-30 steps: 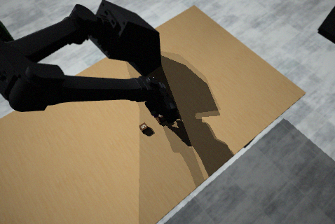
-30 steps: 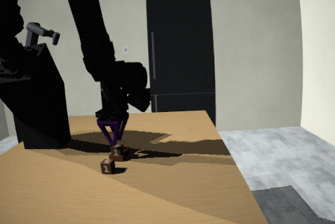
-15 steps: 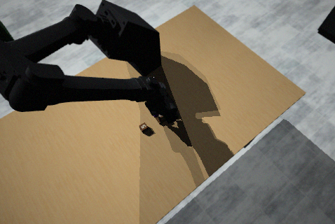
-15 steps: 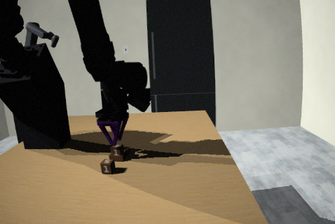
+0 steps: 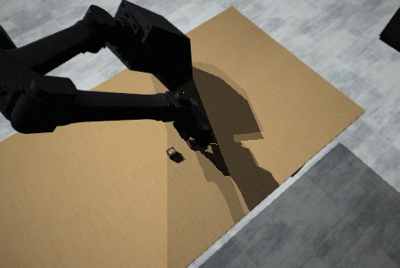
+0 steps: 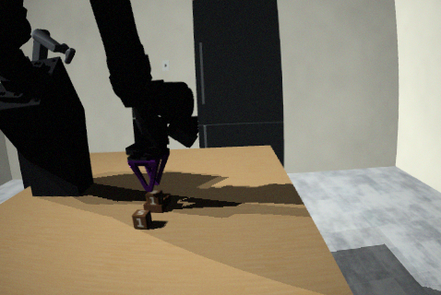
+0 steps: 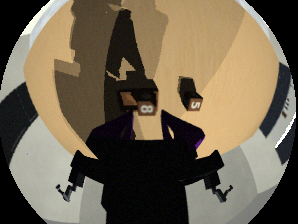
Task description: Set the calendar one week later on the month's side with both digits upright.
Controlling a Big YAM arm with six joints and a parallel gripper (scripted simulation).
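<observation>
My hand is 2 cm to the right of the brown tray and 5 cm above it.
</observation>
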